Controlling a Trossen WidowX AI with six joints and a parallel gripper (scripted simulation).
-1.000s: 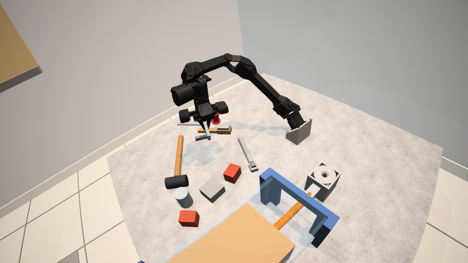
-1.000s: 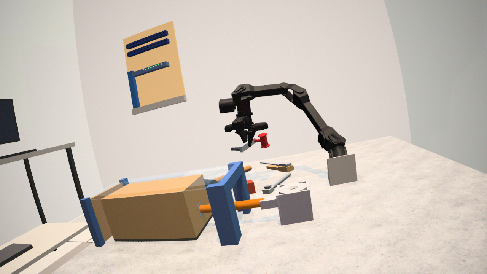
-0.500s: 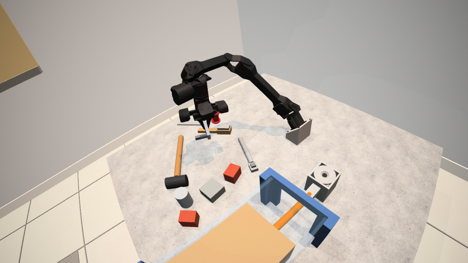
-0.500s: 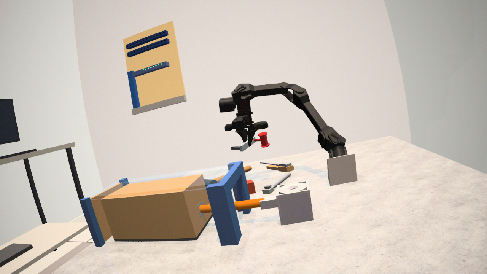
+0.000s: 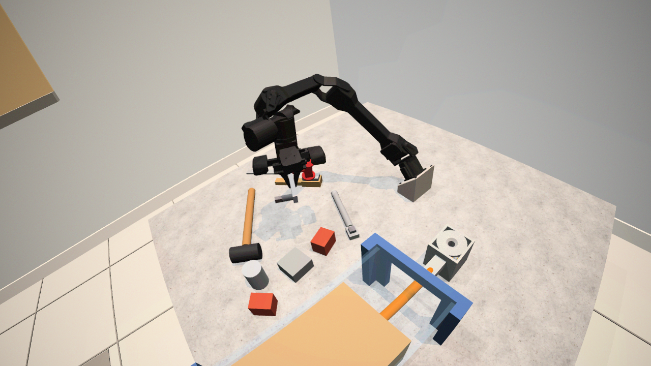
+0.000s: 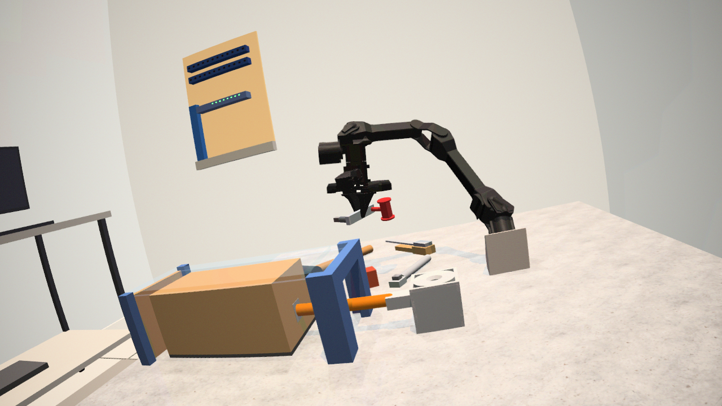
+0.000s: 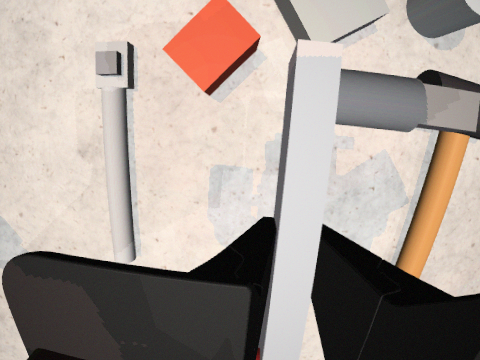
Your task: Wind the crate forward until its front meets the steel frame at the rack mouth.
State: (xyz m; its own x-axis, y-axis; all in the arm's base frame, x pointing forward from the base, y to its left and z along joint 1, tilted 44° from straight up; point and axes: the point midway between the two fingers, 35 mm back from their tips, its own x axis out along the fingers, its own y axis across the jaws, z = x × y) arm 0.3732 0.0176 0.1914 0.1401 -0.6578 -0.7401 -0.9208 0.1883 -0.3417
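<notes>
The red knob is 6 cm behind my gripper tip, 3 cm to the right of it and 1 cm above it. Round my gripper tip: brush 19 cm to the right, 15 cm below, 11 cm behind; grey block 15 cm below, 12 cm to the left, 10 cm ahead; crank handle 1 cm to the right, 1 cm behind, 1 cm above.
</notes>
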